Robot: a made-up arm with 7 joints. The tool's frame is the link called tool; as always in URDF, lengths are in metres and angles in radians. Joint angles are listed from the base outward. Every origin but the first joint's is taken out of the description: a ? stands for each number. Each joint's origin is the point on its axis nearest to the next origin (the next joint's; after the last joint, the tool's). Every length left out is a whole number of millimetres.
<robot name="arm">
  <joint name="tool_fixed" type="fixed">
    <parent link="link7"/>
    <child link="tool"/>
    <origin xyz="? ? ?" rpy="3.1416 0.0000 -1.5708"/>
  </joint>
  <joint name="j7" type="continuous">
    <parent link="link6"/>
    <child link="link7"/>
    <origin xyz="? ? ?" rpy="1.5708 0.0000 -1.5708"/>
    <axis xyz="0 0 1"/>
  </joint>
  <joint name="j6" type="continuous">
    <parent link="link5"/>
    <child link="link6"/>
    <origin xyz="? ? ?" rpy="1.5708 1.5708 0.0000"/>
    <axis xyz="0 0 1"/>
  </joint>
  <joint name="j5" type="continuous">
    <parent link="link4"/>
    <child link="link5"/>
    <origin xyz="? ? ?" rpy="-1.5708 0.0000 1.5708"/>
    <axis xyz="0 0 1"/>
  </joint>
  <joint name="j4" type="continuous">
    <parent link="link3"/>
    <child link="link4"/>
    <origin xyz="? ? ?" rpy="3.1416 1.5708 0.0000"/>
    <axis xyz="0 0 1"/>
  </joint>
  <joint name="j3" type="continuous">
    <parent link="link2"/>
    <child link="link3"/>
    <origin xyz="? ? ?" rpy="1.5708 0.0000 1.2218"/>
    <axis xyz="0 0 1"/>
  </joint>
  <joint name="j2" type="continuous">
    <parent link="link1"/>
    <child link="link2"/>
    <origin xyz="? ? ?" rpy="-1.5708 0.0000 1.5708"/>
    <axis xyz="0 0 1"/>
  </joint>
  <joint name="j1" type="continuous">
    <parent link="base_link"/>
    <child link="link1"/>
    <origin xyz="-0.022 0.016 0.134" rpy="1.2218 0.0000 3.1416"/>
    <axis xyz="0 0 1"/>
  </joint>
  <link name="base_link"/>
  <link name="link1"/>
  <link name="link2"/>
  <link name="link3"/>
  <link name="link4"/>
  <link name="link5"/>
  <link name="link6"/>
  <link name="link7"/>
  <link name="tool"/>
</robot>
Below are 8 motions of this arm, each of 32 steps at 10 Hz.
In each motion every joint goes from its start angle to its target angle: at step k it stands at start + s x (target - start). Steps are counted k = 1, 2, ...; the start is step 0. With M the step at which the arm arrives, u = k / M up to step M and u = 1 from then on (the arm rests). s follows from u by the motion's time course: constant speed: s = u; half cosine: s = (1 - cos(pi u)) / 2; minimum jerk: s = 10 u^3 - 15 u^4 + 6 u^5.
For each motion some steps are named. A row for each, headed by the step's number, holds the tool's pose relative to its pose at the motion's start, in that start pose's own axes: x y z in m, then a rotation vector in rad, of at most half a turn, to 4 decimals.
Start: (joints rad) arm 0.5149 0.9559 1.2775 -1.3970 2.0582 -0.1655 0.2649
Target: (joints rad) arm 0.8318 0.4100 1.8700 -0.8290 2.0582 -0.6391 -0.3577
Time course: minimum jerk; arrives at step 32
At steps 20, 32:
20: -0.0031 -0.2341 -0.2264 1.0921 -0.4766 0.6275
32: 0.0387 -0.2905 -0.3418 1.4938 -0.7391 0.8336

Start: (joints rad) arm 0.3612 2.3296 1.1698 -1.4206 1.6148 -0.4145 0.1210
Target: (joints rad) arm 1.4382 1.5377 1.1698 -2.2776 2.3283 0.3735 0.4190
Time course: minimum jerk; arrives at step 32
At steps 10, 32:
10: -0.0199 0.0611 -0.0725 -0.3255 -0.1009 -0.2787
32: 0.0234 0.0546 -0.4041 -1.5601 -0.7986 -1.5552

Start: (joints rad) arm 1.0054 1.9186 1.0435 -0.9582 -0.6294 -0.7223 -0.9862
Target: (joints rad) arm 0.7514 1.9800 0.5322 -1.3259 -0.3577 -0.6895 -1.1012
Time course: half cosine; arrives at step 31
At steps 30, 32:
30: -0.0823 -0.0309 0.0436 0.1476 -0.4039 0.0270
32: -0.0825 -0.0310 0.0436 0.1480 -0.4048 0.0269

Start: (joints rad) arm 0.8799 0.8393 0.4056 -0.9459 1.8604 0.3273 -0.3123
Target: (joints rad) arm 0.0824 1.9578 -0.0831 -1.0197 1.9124 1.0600 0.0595
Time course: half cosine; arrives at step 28
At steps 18, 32:
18: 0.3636 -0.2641 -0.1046 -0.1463 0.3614 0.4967
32: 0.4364 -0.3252 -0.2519 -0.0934 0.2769 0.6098

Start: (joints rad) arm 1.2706 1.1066 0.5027 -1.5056 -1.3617 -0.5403 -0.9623
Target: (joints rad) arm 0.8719 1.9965 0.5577 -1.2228 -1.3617 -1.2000 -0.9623
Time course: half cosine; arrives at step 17
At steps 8, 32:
8: 0.0895 0.2182 0.0021 0.0858 -0.0919 0.3397
32: 0.0914 0.4952 -0.0979 0.2229 -0.0241 0.6809

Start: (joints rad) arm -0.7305 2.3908 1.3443 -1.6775 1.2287 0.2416 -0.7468
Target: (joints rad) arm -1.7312 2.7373 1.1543 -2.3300 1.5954 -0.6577 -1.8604
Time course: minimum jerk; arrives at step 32
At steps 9, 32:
9: -0.0294 -0.0478 -0.0135 0.2248 -0.1228 0.2081
32: -0.0757 -0.2792 -0.1893 1.1841 -1.0689 1.3040

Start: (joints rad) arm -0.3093 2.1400 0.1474 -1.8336 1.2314 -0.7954 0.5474
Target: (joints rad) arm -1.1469 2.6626 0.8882 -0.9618 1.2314 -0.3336 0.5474
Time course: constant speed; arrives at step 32
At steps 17, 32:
17: 0.0667 -0.2983 0.0873 0.4956 -0.1111 0.7179
32: 0.2980 -0.5008 -0.0113 1.1629 -0.2397 0.9869

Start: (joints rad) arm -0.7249 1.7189 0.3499 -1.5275 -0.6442 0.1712 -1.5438
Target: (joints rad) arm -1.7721 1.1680 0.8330 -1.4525 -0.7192 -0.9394 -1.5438
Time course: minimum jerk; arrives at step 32
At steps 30, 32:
30: 0.0309 0.1314 0.0819 -1.2435 -0.1997 -0.2972
32: 0.0310 0.1318 0.0820 -1.2464 -0.2000 -0.2968

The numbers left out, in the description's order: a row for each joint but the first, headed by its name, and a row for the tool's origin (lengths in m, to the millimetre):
tool: 0.028 -0.004 0.000
j7: 0.009 0.006 0.000
j6: -0.018 0.041 0.000
j5: 0.201 0.008 0.000
j4: 0.018 0.052 0.000
j3: -0.386 0.119 0.000
j2: 0.002 0.001 0.000

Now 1 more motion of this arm.
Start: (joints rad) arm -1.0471 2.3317 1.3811 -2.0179 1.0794 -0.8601 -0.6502
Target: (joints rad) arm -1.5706 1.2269 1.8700 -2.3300 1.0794 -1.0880 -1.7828
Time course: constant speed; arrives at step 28
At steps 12, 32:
12: -0.0922 -0.1218 -0.0593 0.0647 -0.2933 0.9890
32: -0.0733 -0.2992 -0.1344 0.0022 -0.6516 2.3211

